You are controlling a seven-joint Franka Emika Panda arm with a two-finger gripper.
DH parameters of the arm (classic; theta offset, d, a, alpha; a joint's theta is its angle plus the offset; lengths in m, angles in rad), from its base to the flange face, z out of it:
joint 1: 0 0.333 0 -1.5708
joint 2: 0 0 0 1.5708
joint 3: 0 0.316 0.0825 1.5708
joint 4: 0 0 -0.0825 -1.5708
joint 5: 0 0.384 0 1.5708
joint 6: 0 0 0.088 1.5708
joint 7: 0 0.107 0 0
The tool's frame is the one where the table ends.
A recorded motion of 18 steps. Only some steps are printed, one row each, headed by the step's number.
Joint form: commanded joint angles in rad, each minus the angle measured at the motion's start. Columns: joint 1, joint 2, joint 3, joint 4, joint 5, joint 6, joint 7.
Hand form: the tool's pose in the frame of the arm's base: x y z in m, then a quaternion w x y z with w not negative. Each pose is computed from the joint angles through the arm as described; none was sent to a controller.
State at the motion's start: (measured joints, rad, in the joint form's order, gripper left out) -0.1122 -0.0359 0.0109 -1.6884 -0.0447 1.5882 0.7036
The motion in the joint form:
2: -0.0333 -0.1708 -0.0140 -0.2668 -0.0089 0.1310 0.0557
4: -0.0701 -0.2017 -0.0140 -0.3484 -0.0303 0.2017 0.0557
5: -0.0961 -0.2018 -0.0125 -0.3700 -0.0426 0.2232 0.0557
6: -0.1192 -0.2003 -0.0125 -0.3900 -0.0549 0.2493 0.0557
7: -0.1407 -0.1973 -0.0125 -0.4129 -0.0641 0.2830 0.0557
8: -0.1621 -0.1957 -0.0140 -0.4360 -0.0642 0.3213 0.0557
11: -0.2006 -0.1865 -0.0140 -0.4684 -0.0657 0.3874 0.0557
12: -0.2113 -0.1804 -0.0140 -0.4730 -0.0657 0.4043 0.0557
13: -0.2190 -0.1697 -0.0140 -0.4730 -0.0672 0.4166 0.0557
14: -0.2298 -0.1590 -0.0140 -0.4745 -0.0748 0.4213 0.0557
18: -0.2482 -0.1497 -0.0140 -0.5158 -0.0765 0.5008 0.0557
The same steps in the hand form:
2: 0.4871 -0.0781 0.5631 0.02931 0.90023 -0.43437 -0.00611
4: 0.4760 -0.0959 0.5454 0.03602 0.89368 -0.44721 0.00579
5: 0.4732 -0.1082 0.5370 0.04182 0.88896 -0.45601 0.00696
6: 0.4709 -0.1200 0.5290 0.04676 0.88465 -0.46380 0.01017
7: 0.4692 -0.1307 0.5196 0.04975 0.88075 -0.47074 0.01443
8: 0.4672 -0.1412 0.5111 0.04765 0.87610 -0.47934 0.02030
11: 0.4650 -0.1594 0.4970 0.04504 0.86807 -0.49341 0.03124
12: 0.4652 -0.1648 0.4934 0.04426 0.86572 -0.49741 0.03396
13: 0.4667 -0.1693 0.4892 0.04467 0.86420 -0.49995 0.03467
14: 0.4665 -0.1753 0.4837 0.04885 0.86241 -0.50287 0.03144
18: 0.4653 -0.1834 0.4667 0.04540 0.85943 -0.50725 0.04494

